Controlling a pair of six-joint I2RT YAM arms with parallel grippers.
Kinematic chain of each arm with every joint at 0, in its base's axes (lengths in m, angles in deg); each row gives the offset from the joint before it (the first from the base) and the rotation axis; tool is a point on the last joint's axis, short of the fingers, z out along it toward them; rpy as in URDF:
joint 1: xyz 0 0 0.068 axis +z
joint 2: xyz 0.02 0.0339 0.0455 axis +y
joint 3: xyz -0.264 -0.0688 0 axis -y
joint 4: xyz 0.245 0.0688 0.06 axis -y
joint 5: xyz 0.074 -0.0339 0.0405 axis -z
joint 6: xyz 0.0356 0 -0.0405 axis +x
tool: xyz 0 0 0 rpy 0 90 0
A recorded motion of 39 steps. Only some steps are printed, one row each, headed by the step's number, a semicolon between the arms.
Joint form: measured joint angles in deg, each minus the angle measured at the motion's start. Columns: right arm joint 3, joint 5, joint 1, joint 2, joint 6, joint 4; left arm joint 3, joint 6, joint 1, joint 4, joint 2, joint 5.
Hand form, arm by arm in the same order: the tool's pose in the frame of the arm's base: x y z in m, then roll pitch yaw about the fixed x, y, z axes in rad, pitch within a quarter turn. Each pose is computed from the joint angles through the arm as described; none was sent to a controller.
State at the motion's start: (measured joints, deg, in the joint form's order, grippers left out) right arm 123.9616 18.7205 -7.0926 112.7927 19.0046 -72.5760; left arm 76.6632 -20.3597 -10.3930 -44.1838 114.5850 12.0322
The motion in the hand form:
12: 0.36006 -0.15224 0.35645 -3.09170 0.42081 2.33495; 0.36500 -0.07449 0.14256 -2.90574 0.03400 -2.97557
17: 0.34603 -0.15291 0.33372 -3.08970 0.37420 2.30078; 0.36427 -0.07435 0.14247 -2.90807 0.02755 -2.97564
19: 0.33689 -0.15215 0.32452 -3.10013 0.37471 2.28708; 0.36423 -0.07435 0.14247 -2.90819 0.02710 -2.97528
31: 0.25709 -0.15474 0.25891 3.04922 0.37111 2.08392; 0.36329 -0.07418 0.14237 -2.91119 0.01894 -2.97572
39: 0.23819 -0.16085 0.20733 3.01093 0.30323 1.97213; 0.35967 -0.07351 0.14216 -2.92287 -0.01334 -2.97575
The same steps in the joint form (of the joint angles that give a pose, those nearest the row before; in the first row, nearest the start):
12: -1.97 -6.36 -14.71 -0.46 3.72 -6.03; 0.09 0.00 0.00 -1.49 0.00 0.00
17: -12.72 -6.97 -15.65 -4.57 5.09 -2.14; 0.09 0.00 0.00 -1.88 0.00 0.00
19: -18.67 -7.41 -16.13 -7.43 5.33 1.16; 0.09 -0.02 0.00 -1.90 0.00 0.00
31: -53.83 -12.85 -23.26 -25.20 9.16 21.16; 0.09 0.00 0.00 -2.40 0.00 0.00
39: -65.31 -15.63 -26.56 -25.18 12.70 30.16; 0.11 0.00 0.00 -4.39 0.00 0.00

